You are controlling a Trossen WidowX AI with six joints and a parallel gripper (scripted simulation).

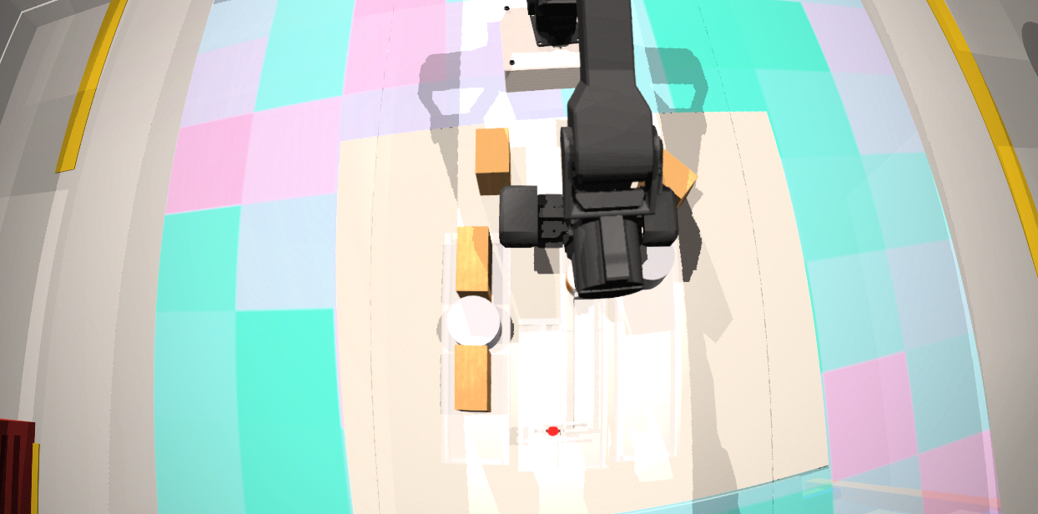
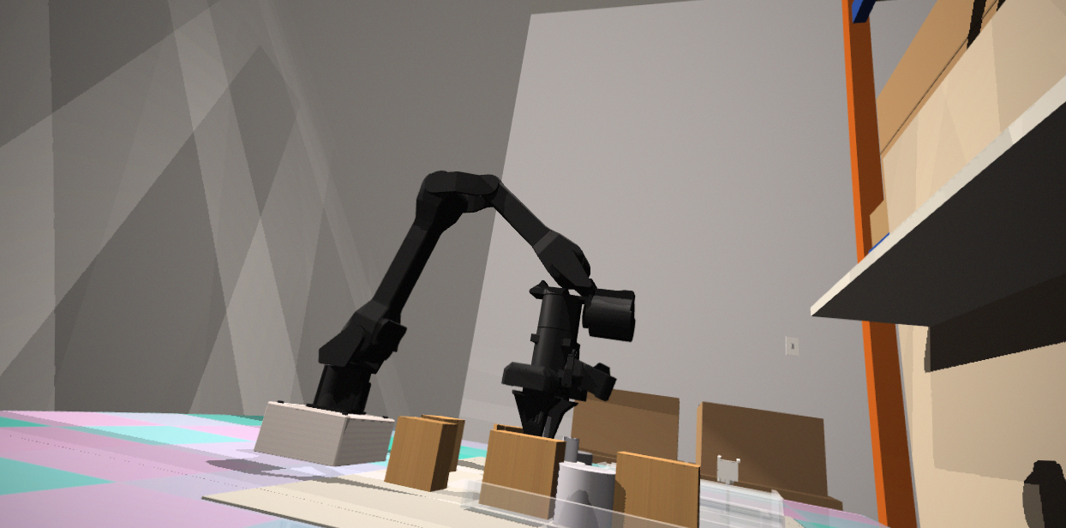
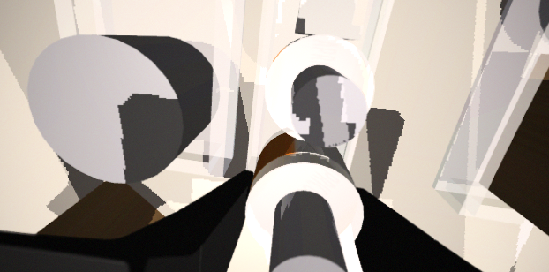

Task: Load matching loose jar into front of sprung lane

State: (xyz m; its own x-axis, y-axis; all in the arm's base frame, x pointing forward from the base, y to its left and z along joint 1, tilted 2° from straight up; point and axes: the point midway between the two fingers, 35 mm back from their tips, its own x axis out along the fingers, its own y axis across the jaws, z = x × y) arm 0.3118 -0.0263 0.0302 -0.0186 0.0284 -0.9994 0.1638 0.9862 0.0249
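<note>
My gripper tip is 15 cm short of the clear sprung lane, 5 cm to the left of it and 3 cm above it. From my gripper tip the other things lie so: red mark 22 cm ahead, 7 cm to the right, 2 cm above.
</note>
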